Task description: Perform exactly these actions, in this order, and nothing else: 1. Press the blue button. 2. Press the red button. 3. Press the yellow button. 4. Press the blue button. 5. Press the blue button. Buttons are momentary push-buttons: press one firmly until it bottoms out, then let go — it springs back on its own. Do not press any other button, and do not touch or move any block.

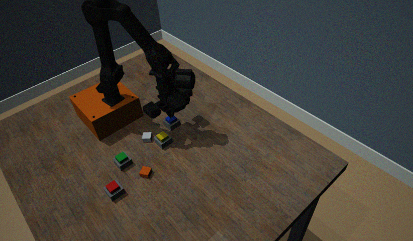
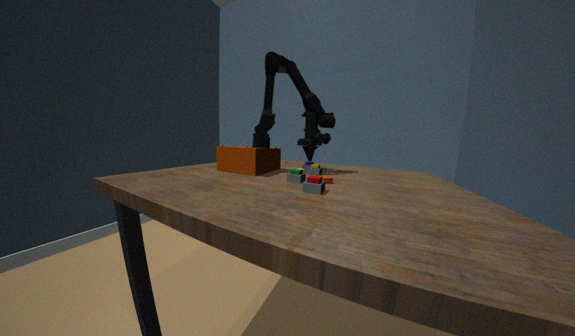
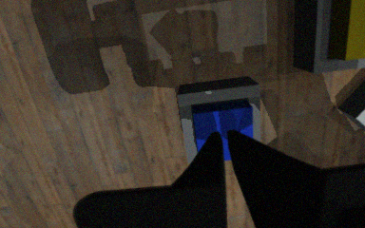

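The blue button is 1 cm below my gripper tip. From my gripper tip the other things lie so: orange block: 22 cm to the right, 9 cm ahead, 3 cm below; then green button: 24 cm to the right, 1 cm below; then yellow button: 9 cm to the right, 4 cm ahead, 1 cm below.
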